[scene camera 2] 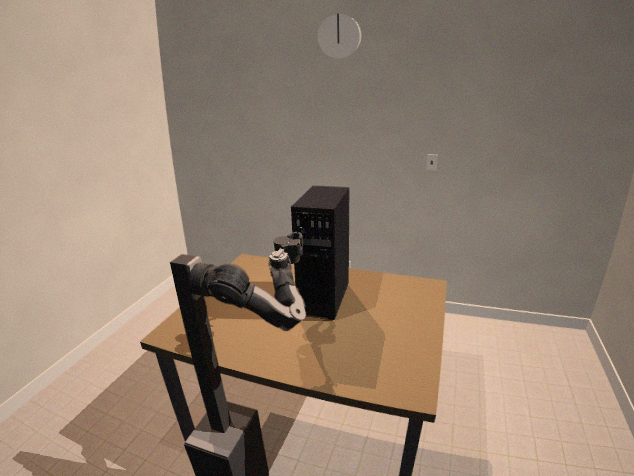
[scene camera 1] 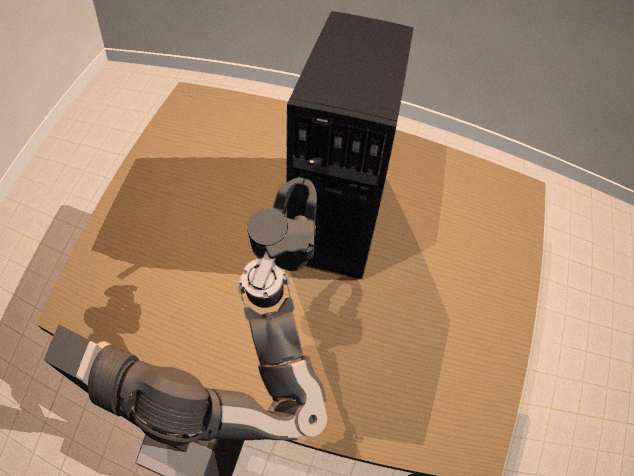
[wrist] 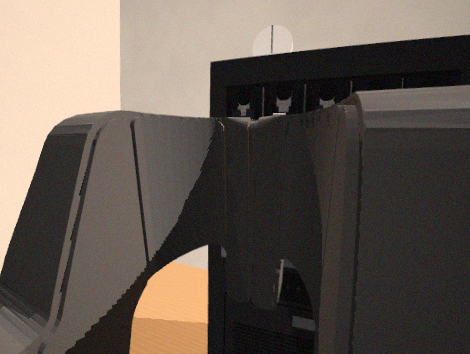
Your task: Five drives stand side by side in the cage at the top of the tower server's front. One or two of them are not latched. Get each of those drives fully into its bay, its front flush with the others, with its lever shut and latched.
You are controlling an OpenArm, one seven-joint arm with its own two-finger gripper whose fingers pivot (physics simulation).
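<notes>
The black tower server (scene camera 1: 353,66) (scene camera 2: 342,245) (wrist: 325,62) stands upright on the table. In scene camera 1, four drives (scene camera 1: 302,135) (scene camera 1: 337,142) (scene camera 1: 355,147) (scene camera 1: 374,150) show upright labelled fronts with levers up. The second drive from the left has its lever (scene camera 1: 311,161) swung down and out; its bay (scene camera 1: 320,137) looks dark above it. How far in that drive sits is not clear. My gripper (scene camera 1: 303,180) (scene camera 2: 298,234) (wrist: 261,208) is shut and empty, fingertips together, in front of the server's left side and below the lowered lever in scene camera 1. The fingers hide most of the cage in the wrist view.
The wooden table (scene camera 1: 204,117) (scene camera 2: 409,307) carries the server near its back edge. My arm reaches in from the front left, from a dark post (scene camera 2: 197,327). A wall clock (scene camera 2: 339,35) (wrist: 273,40) hangs on the grey wall behind.
</notes>
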